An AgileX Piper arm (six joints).
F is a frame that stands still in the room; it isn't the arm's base.
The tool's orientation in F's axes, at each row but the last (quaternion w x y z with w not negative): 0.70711, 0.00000, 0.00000, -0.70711; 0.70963, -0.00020, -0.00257, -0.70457; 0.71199, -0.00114, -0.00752, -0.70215; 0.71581, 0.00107, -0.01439, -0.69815; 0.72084, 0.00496, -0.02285, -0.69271; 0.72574, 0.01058, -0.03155, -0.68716; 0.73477, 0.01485, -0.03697, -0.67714; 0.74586, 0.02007, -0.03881, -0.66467; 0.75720, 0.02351, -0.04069, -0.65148; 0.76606, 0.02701, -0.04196, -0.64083; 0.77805, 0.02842, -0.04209, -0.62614; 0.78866, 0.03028, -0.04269, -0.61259; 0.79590, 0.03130, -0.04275, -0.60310
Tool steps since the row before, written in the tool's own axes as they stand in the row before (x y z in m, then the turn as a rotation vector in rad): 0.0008, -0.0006, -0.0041, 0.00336, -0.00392, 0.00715; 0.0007, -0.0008, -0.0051, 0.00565, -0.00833, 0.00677; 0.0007, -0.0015, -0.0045, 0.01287, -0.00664, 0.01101; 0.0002, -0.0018, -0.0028, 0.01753, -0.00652, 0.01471; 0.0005, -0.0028, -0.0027, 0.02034, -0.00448, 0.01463; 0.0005, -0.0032, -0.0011, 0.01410, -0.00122, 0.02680; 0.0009, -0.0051, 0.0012, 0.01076, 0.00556, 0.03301; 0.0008, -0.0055, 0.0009, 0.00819, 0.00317, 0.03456; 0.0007, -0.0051, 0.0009, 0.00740, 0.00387, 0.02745; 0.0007, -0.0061, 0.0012, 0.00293, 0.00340, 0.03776; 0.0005, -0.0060, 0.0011, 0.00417, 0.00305, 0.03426; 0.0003, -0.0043, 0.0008, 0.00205, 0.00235, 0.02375; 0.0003, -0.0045, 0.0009, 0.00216, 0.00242, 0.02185
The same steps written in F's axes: -0.0006, -0.0008, -0.0041, -0.00392, -0.00336, 0.00715; -0.0008, -0.0007, -0.0051, -0.00831, -0.00568, 0.00676; -0.0014, -0.0008, -0.0045, -0.00656, -0.01283, 0.01111; -0.0017, -0.0003, -0.0028, -0.00641, -0.01741, 0.01490; -0.0027, -0.0007, -0.0028, -0.00426, -0.02014, 0.01497; -0.0031, -0.0007, -0.0013, -0.00208, -0.01339, 0.02711; -0.0051, -0.0013, 0.0009, 0.00393, -0.00933, 0.03367; -0.0054, -0.0014, 0.0005, 0.00114, -0.00702, 0.03494; -0.0050, -0.0014, 0.0005, 0.00237, -0.00626, 0.02790; -0.0060, -0.0018, 0.0006, 0.00011, -0.00181, 0.03798; -0.0058, -0.0018, 0.0005, 0.00039, -0.00313, 0.03450; -0.0042, -0.0014, 0.0004, 0.00029, -0.00130, 0.02392; -0.0043, -0.0015, 0.0004, 0.00059, -0.00139, 0.02204
